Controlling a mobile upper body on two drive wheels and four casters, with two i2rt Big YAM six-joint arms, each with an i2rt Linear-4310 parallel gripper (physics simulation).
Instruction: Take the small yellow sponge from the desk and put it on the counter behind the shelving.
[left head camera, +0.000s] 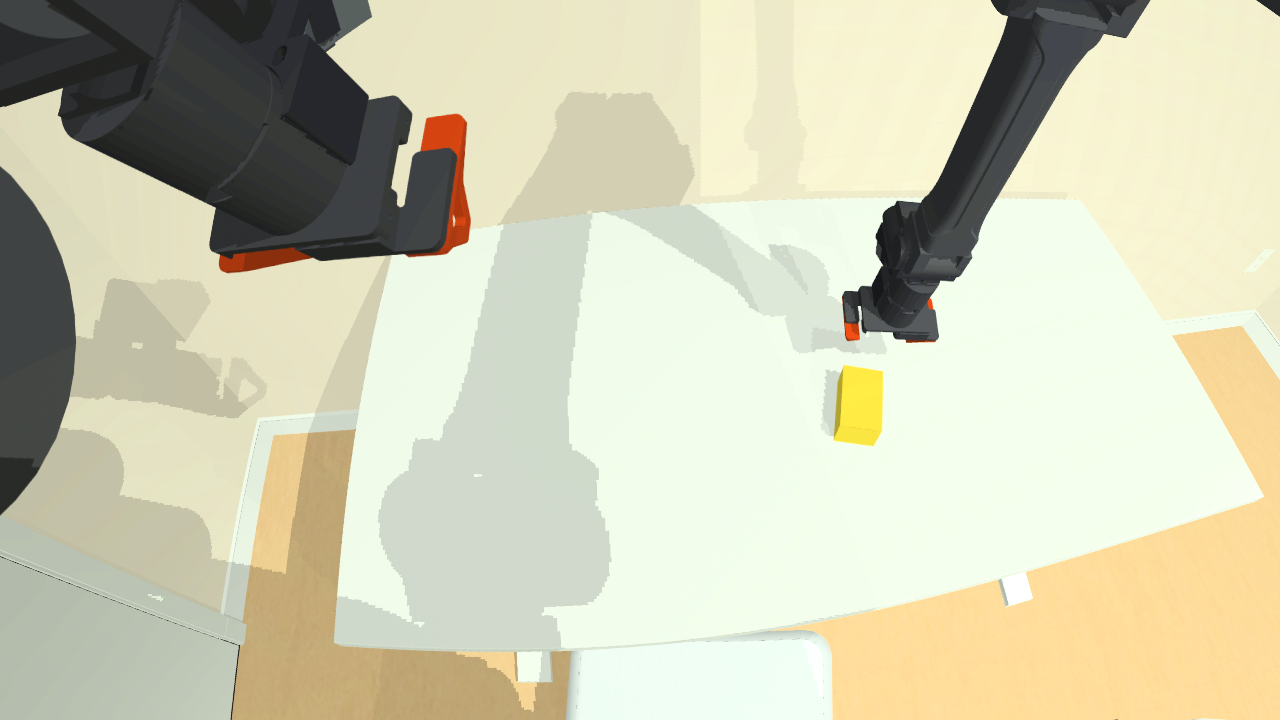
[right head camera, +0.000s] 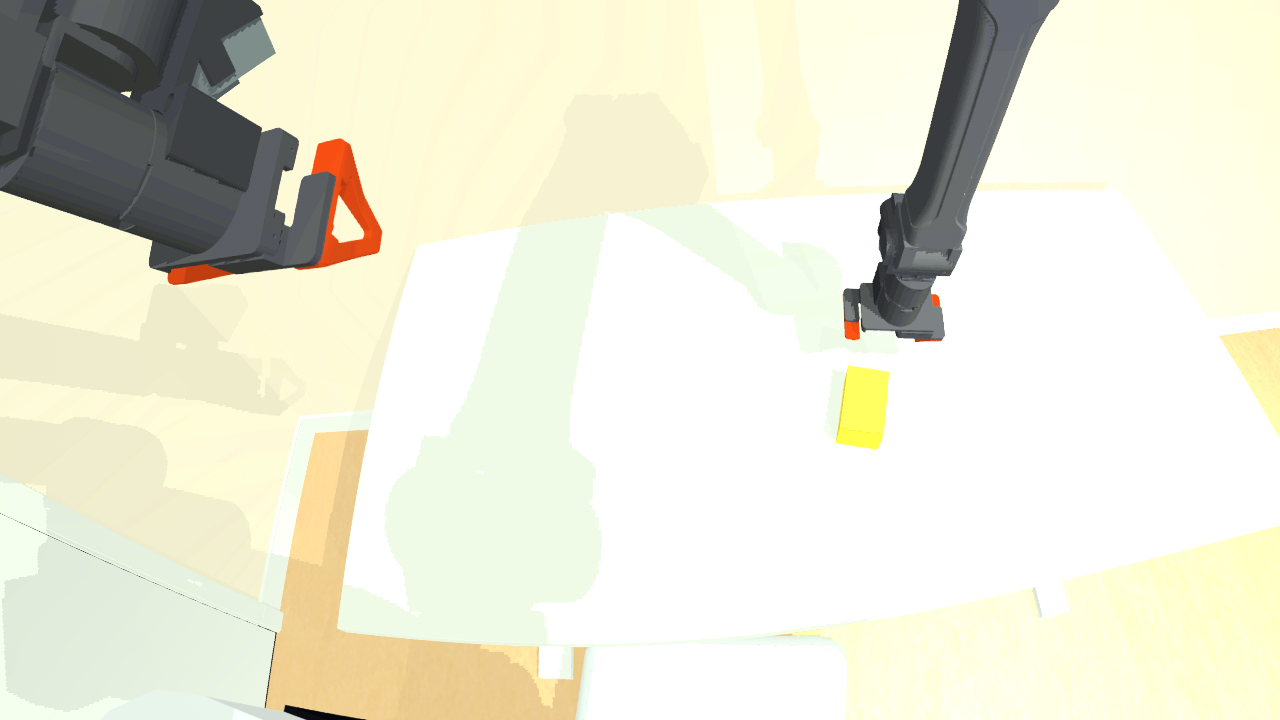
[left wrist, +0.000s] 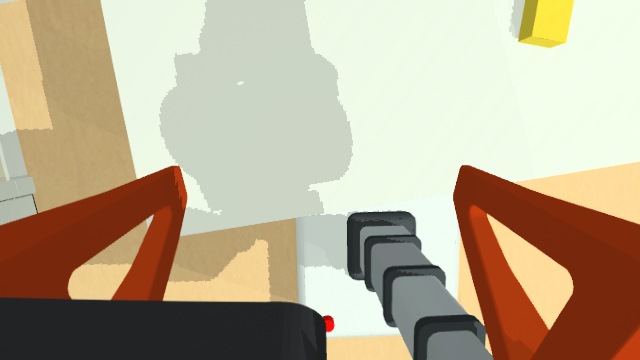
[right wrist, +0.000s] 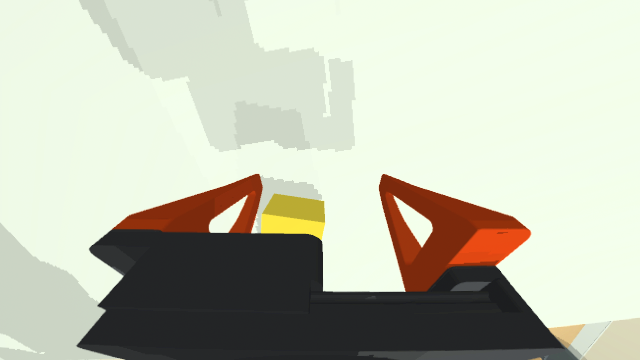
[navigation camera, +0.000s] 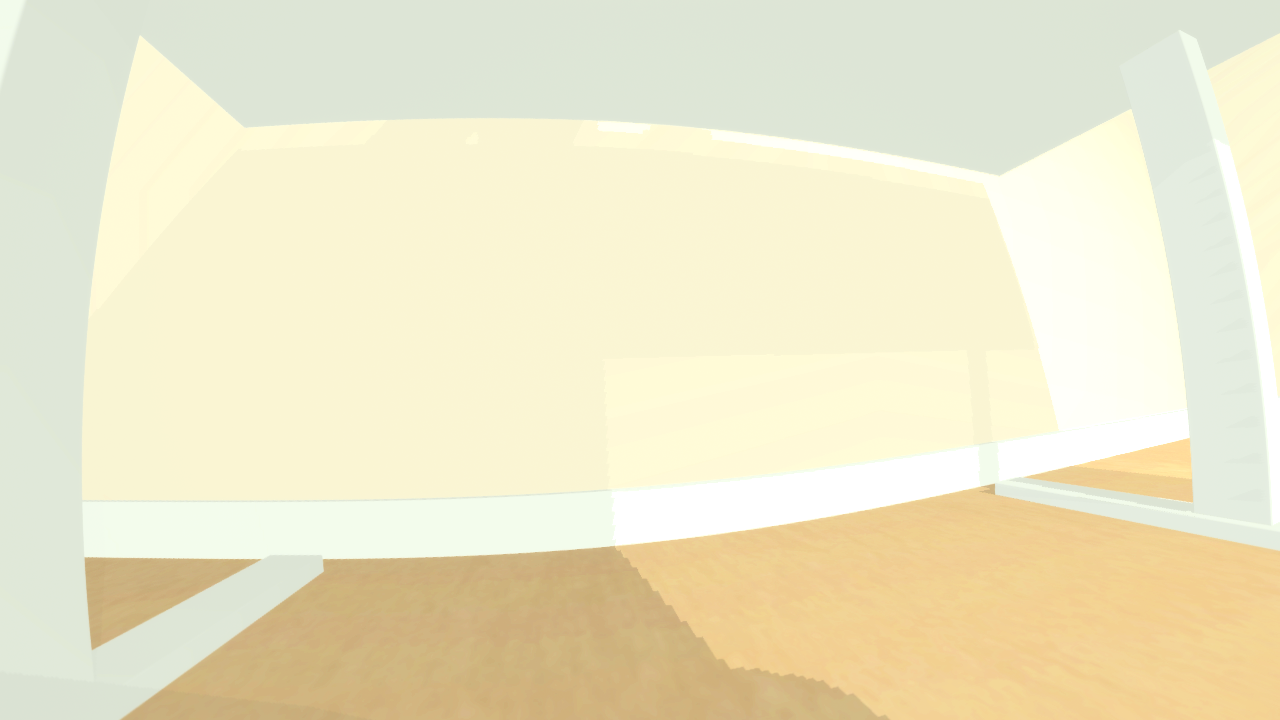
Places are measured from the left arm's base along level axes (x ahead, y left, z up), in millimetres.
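Where they show: left gripper, fingertip midpoint: (left head camera: 392, 237) (right head camera: 322, 249) (left wrist: 320, 181); right gripper, fingertip midpoint: (left head camera: 877, 337) (right head camera: 884, 336) (right wrist: 320, 180).
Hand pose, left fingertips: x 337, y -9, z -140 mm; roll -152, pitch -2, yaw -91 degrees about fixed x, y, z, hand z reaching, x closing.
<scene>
After its pixels a point has its place.
The small yellow sponge (left head camera: 859, 401) @(x 544, y -418, z -645 mm) (right head camera: 863, 402) @(x 546, y -420, z -645 mm) (left wrist: 549, 21) @(x 532, y -415, z -645 mm) (right wrist: 294, 209) @(x 601, y -430, z -661 mm) is a block on the white desk (left head camera: 698, 501) @(x 417, y -194, z -690 mm) (right head camera: 716, 501) @(x 420, y -225, z -690 mm) (left wrist: 430, 110) @(x 388, y -226, z -690 mm) (right wrist: 475, 110) @(x 699, y -616, z -690 mm). My right gripper (left head camera: 891, 336) @(x 646, y -458, z -630 mm) (right head camera: 893, 334) @(x 646, y -458, z -630 mm) (right wrist: 320, 180) @(x 646, y -458, z -630 mm) is open over the desk, beyond the sponge in the head views. In the right wrist view the sponge shows near the left finger, partly hidden by the gripper body. My left gripper (left wrist: 320, 181) @(x 337, y -9, z -140 mm) is open, high at the upper left of the head views, away from the sponge. The counter and the shelving cannot be made out.
A white seat (left head camera: 707, 676) @(x 224, y -234, z -1150 mm) (right head camera: 716, 680) @(x 222, y -231, z -1150 mm) stands at the near edge of the desk. A grey-white surface (left head camera: 107, 635) @(x 72, y 1016, z -931 mm) is at the lower left. In the navigation camera, white desk legs (navigation camera: 44, 358) @(x 572, y 177, z -1138 mm) (navigation camera: 1172, 268) @(x 756, y -1003, z -1042 mm) stand left and right, with a pale wall (navigation camera: 447, 313) @(x 1002, y 45, z -1035 mm) beyond.
</scene>
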